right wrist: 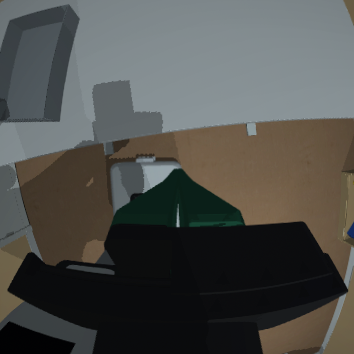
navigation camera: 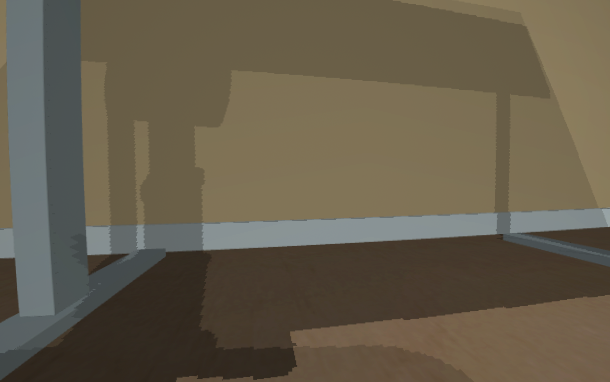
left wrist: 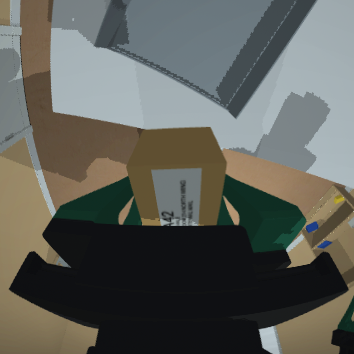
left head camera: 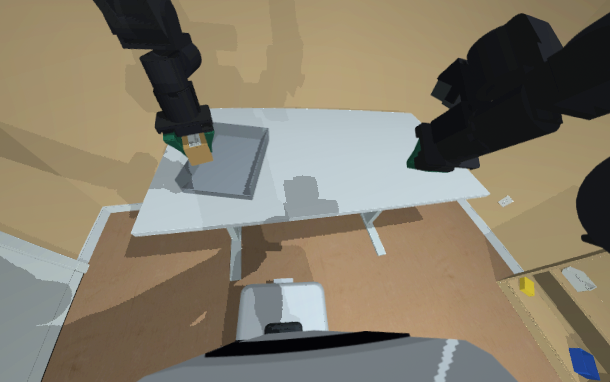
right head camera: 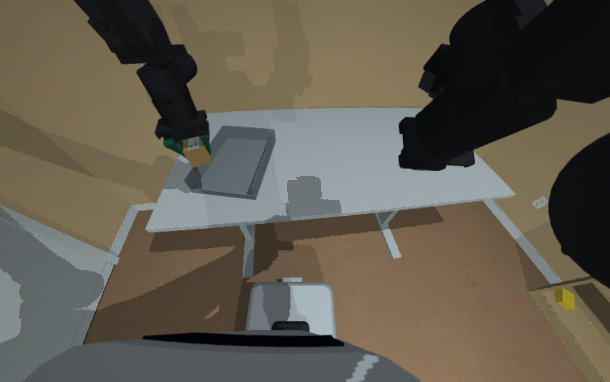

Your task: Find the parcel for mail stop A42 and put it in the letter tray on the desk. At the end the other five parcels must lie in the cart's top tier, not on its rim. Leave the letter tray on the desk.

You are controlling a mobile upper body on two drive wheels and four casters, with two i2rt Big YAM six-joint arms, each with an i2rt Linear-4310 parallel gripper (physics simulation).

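Places are measured from the left arm's base along level axes (x ahead, y down, z left), in centimetres.
Pixels of known places: left gripper, fingertip midpoint: [left wrist: 178,174] [left head camera: 199,153] [right head camera: 200,155]; right gripper, fingertip midpoint: [right wrist: 177,175] [left head camera: 407,164] [right head camera: 400,162].
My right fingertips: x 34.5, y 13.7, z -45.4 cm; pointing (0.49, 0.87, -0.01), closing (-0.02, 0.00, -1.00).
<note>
Behind a point stands the place of what it marks.
A brown cardboard parcel [left head camera: 200,154] {x 42.6, y 20.6, z -1.5 cm} [right head camera: 198,156] {x 42.6, y 20.4, z -1.3 cm} [left wrist: 176,147] {x 47.6, y 20.0, z 1.1 cm} has a white label on which A42 can be read in the left wrist view. My left gripper [left head camera: 194,145] {x 44.6, y 22.0, z -0.3 cm} [left wrist: 178,174] {x 44.6, y 22.0, z -0.3 cm} is shut on it and holds it above the desk's left part; in both head views it overlaps the left side of the letter tray. The grey letter tray [left head camera: 225,165] {x 64.7, y 45.7, z 3.0 cm} [right head camera: 232,162] {x 67.3, y 45.7, z 3.7 cm} [left wrist: 185,40] {x 56.1, y 45.7, z 2.7 cm} [right wrist: 35,65] {x 68.2, y 45.7, z 1.3 cm} lies on the white desk [left head camera: 350,150] {x 78.9, y 46.0, z -54.4 cm} [right head camera: 350,150] {x 77.8, y 46.0, z -50.4 cm} [right wrist: 210,65] {x 61.8, y 46.0, z -55.2 cm}. My right gripper [left head camera: 414,157] {x 34.5, y 13.7, z -45.4 cm} [right wrist: 177,175] {x 34.5, y 13.7, z -45.4 cm} is shut and empty over the desk's right part. The cart cannot be made out for certain.
At the lower right, a tan open wooden structure [left head camera: 522,305] {x -0.7, y 132.5, z -225.6 cm} holds a yellow block [left head camera: 526,286] {x 12.5, y 126.5, z -234.9 cm} [right head camera: 565,299] {x 12.2, y 126.5, z -235.5 cm} and a blue block [left head camera: 584,363] {x -42.6, y 123.6, z -239.5 cm}. A white rounded base part [left head camera: 312,305] {x 18.2, y 115.0, z -40.0 cm} [right head camera: 320,305] {x 18.6, y 115.0, z -40.0 cm} stands before the desk. A desk leg [navigation camera: 30,150] {x 69.9, y 113.9, z 16.2 cm} shows in the navigation view.
</note>
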